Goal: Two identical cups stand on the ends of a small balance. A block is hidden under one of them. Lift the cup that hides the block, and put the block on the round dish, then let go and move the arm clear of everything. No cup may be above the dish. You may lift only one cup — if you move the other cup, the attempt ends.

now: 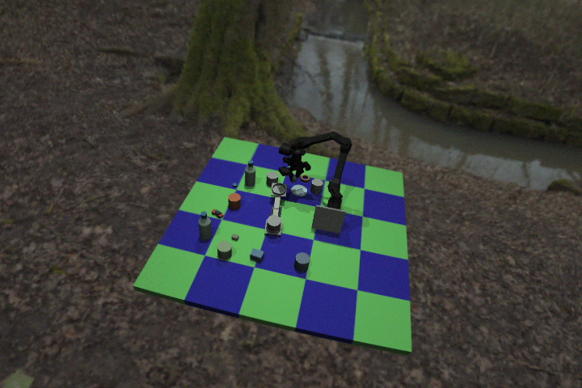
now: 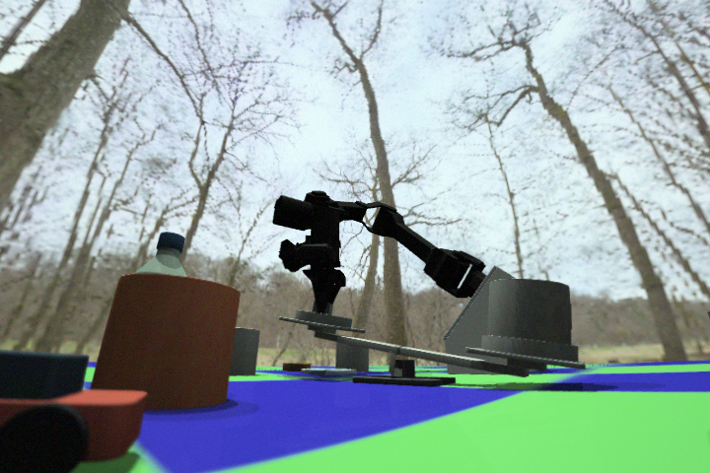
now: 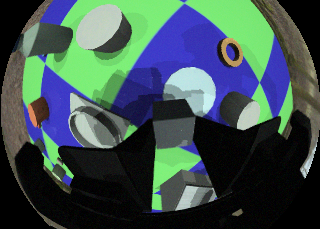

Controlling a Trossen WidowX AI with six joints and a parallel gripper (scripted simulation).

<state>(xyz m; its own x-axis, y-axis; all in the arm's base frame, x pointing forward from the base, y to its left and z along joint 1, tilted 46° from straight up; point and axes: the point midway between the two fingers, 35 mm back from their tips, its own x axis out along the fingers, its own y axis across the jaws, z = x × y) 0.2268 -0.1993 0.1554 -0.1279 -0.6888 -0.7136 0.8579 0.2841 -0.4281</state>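
Right now my gripper tip is 5 cm past the pale round dish, 2 cm to the left of it and 10 cm above it. Round my gripper tip: orange cylinder: 31 cm ahead, 16 cm to the left, 6 cm below; then grey block: 1 cm above; then red toy car: 41 cm ahead, 26 cm to the left, 9 cm below.
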